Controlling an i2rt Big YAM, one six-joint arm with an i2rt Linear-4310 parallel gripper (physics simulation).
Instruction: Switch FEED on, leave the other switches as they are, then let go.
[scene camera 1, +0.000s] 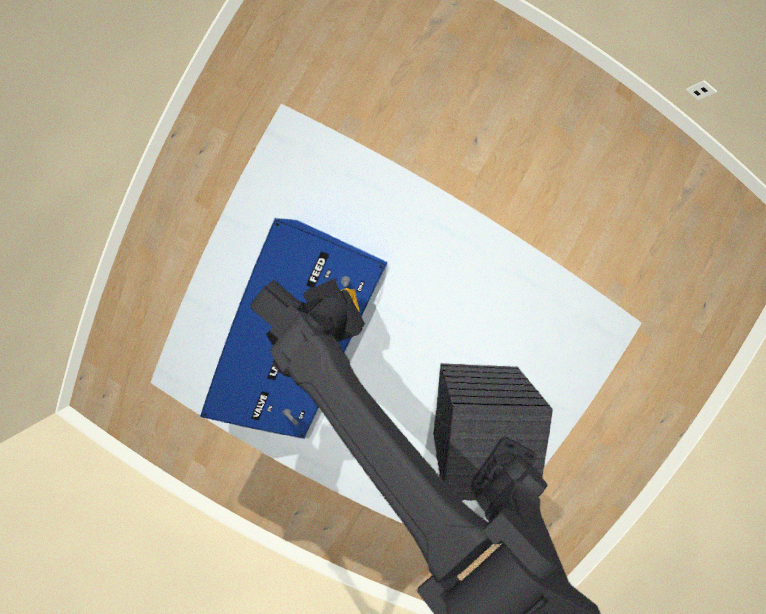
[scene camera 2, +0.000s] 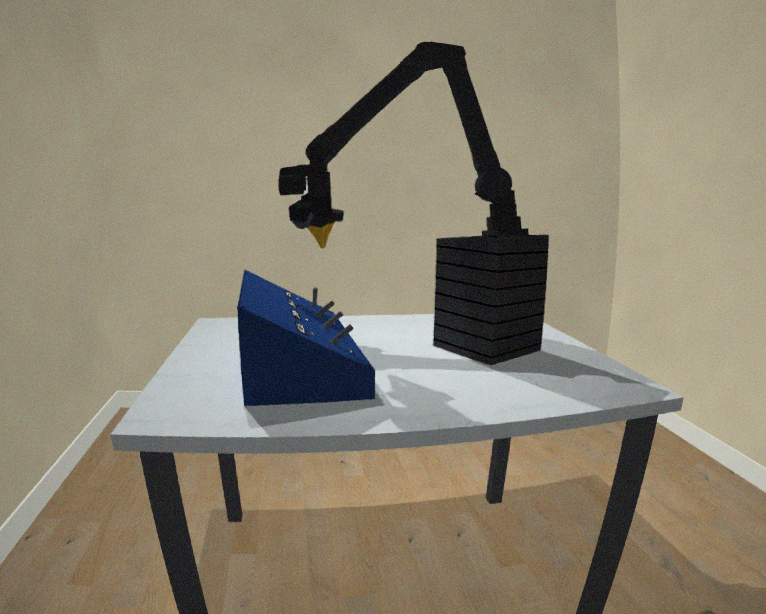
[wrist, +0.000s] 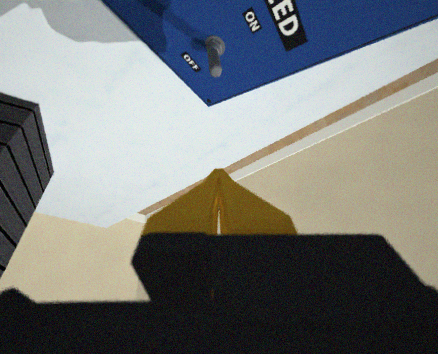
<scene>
My gripper (scene camera 1: 351, 291): 0.79 m from the lens. A blue switch panel (scene camera 1: 246, 390): 1.01 m from the lens.
</scene>
